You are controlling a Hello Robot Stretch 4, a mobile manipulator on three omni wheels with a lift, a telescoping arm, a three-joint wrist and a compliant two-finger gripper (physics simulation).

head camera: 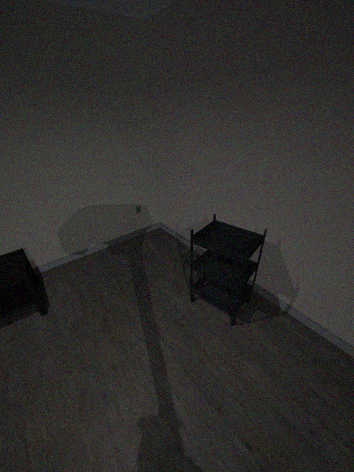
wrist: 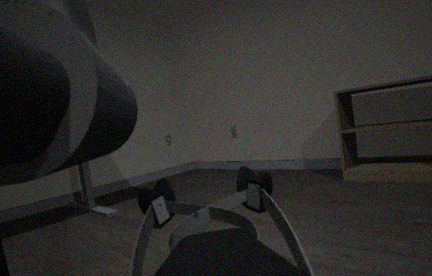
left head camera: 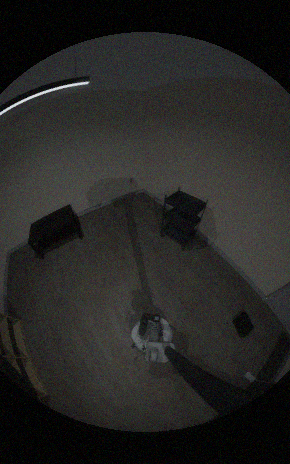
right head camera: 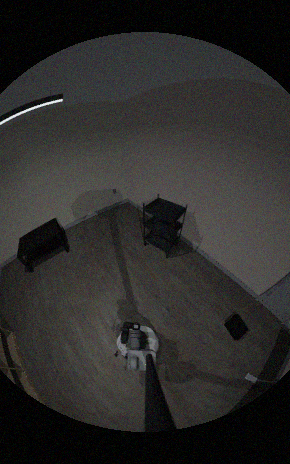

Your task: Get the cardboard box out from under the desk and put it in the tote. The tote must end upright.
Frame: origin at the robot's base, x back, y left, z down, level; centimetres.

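Seen in the pictures: gripper, fingertip midpoint: (wrist: pixel 205 187) (left head camera: pixel 137 349) (right head camera: pixel 120 357).
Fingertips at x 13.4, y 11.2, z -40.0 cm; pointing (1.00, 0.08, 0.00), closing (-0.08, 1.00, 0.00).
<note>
A point is followed by its place in that frame.
My gripper (wrist: pixel 205 187) {x 13.4, y 11.2, z -40.0 cm} is open and empty in the wrist view, its two dark-padded fingertips apart above the floor. In both outer head views it is too small and dark to read over the robot's base. A dark, box-like object (left head camera: pixel 243 324) {x 1.5, y -125.4, z 2.4 cm} (right head camera: pixel 236 326) {x 0.8, y -124.5, z 2.5 cm} stands on the floor to the right of the base; I cannot tell whether it is the tote. An upright leg (wrist: pixel 85 187) {x 185.3, y -61.6, z -14.9 cm} stands at the left in the wrist view, partly behind the robot's own rounded part; it may belong to the desk. I cannot make out the cardboard box.
A black rack (head camera: pixel 230 237) {x -153.1, y -33.7, z -63.5 cm} (left head camera: pixel 186 201) {x -151.8, y -32.4, z -63.5 cm} (right head camera: pixel 165 207) {x -153.6, y -32.0, z -63.5 cm} stands by the right wall. A low black piece of furniture (head camera: pixel 15 280) {x -120.7, y 139.5, z -42.3 cm} (left head camera: pixel 55 227) {x -104.7, y 155.4, z -42.0 cm} (right head camera: pixel 42 242) {x -103.7, y 155.0, z -39.7 cm} is at the left. A wooden shelf unit (wrist: pixel 390 173) {x 123.5, y 134.0, z -2.7 cm} stands against the wall. A small white object (left head camera: pixel 250 376) (right head camera: pixel 251 377) lies at the lower right.
</note>
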